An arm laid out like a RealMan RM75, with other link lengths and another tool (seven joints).
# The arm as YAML. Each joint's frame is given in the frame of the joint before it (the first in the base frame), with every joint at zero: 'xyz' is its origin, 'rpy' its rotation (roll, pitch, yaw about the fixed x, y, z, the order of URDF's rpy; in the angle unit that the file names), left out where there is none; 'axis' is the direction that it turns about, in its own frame. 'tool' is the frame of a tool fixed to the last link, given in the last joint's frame.
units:
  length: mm
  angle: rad
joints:
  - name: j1
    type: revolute
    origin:
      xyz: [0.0, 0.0, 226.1]
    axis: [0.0, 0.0, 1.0]
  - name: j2
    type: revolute
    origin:
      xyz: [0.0, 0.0, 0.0]
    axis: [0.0, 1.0, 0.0]
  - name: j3
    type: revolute
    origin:
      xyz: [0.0, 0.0, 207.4]
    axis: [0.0, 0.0, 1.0]
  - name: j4
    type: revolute
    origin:
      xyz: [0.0, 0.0, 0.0]
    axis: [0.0, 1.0, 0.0]
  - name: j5
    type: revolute
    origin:
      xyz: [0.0, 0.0, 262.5]
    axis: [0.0, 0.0, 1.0]
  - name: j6
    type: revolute
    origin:
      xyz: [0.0, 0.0, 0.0]
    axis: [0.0, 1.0, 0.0]
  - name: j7
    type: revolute
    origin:
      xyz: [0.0, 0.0, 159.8]
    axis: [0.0, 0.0, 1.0]
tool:
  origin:
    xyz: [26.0, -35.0, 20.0]
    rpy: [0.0, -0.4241, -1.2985]
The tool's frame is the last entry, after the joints.
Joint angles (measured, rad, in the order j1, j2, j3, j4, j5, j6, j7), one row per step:
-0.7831 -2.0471 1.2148 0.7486 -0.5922 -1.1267 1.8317
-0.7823 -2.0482 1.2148 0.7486 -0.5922 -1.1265 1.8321
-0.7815 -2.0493 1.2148 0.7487 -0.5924 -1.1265 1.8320
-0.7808 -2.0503 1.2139 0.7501 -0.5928 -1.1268 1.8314
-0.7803 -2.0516 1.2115 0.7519 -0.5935 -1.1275 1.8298
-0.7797 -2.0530 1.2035 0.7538 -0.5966 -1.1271 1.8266
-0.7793 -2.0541 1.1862 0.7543 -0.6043 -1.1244 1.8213
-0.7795 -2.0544 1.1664 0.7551 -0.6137 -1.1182 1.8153
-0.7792 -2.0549 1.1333 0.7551 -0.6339 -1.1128 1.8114
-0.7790 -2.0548 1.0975 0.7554 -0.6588 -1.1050 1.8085
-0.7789 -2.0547 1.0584 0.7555 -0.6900 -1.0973 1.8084
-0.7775 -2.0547 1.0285 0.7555 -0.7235 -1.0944 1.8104
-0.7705 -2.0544 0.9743 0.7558 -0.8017 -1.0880 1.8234
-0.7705 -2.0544 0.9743 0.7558 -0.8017 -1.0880 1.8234
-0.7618 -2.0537 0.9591 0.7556 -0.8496 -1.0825 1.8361
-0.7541 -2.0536 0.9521 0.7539 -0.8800 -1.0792 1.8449
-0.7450 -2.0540 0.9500 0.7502 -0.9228 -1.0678 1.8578
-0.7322 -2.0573 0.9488 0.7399 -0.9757 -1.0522 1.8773
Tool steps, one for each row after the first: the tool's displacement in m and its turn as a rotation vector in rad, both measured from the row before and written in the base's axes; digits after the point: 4 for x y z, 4 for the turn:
-0.0001 -0.0004 -0.0005 -0.0007 -0.0007 0.0004
-0.0001 -0.0004 -0.0005 -0.0007 -0.0010 0.0008
0.0003 -0.0001 -0.0001 0.0006 -0.0019 0.0006
0.0005 0.0001 0.0001 0.0016 -0.0037 0.0019
0.0007 0.0009 0.0011 0.0070 -0.0101 0.0058
0.0006 0.0021 0.0028 0.0156 -0.0206 0.0126
0.0010 0.0033 0.0040 0.0216 -0.0233 0.0125
0.0015 0.0042 0.0061 0.0291 -0.0418 0.0193
0.0018 0.0049 0.0074 0.0342 -0.0470 0.0189
0.0023 0.0051 0.0084 0.0367 -0.0541 0.0182
0.0023 0.0033 0.0065 0.0265 -0.0504 0.0142
0.0042 0.0057 0.0135 0.0531 -0.1035 0.0208
0.0000 0.0000 0.0000 0.0000 0.0000 0.0000
0.0013 0.0016 0.0056 0.0241 -0.0487 0.0044
-0.0005 0.0002 0.0026 0.0128 -0.0292 0.0043
0.0003 0.0007 0.0025 0.0191 -0.0349 0.0021
-0.0015 -0.0004 0.0005 0.0196 -0.0425 0.0059

